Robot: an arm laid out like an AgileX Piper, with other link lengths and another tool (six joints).
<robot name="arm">
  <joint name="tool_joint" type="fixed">
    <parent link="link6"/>
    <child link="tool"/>
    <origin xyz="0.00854 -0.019 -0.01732" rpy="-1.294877 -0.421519 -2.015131"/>
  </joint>
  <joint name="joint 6" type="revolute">
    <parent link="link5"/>
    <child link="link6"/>
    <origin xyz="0.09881 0 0.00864" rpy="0 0 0"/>
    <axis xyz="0.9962 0 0.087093"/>
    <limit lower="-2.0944" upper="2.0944"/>
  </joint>
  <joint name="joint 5" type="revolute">
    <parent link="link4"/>
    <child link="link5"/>
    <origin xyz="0 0 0" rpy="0 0 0"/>
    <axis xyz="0 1 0"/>
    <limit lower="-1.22" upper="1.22"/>
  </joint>
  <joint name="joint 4" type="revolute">
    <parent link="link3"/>
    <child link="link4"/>
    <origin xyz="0.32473 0 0.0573" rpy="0 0 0"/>
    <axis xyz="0.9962 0 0.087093"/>
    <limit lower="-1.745" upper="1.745"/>
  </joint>
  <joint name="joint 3" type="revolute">
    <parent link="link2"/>
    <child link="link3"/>
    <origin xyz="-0.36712 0 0.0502" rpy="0 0 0"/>
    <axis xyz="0 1 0"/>
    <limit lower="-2.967" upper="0"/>
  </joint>
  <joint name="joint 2" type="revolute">
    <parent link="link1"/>
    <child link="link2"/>
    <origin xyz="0 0 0" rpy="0 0 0"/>
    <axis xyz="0 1 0"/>
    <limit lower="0" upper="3.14"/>
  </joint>
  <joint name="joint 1" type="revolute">
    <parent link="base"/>
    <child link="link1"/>
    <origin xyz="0 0 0.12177" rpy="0 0 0"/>
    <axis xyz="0 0 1"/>
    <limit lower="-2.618" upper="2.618"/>
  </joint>
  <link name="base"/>
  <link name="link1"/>
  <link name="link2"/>
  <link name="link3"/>
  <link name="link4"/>
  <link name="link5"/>
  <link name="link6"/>
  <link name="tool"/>
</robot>
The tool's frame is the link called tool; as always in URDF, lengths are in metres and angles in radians.
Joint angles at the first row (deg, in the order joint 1, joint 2, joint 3, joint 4, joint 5, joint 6):
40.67 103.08 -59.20 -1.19 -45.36 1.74
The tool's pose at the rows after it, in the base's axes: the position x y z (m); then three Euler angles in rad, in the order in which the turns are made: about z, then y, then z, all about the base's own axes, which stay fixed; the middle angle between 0 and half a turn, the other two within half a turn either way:
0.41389 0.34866 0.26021 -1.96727 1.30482 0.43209
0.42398 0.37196 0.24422 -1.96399 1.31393 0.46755
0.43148 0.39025 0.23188 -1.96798 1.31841 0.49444
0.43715 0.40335 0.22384 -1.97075 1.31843 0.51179
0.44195 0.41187 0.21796 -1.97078 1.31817 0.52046
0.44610 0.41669 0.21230 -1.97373 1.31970 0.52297
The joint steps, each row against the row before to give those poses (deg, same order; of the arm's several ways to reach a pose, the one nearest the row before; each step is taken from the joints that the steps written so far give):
0.91 5.07 -4.11 -2.14 -1.05 2.64
0.85 4.24 -3.78 -1.64 -0.10 1.58
0.68 3.29 -3.17 -1.13 0.14 0.73
0.46 2.35 -2.49 -0.72 0.15 0.42
0.22 1.70 -1.84 -0.39 0.09 0.30
0.05 1.29 -1.22 -0.10 0.07 -0.06

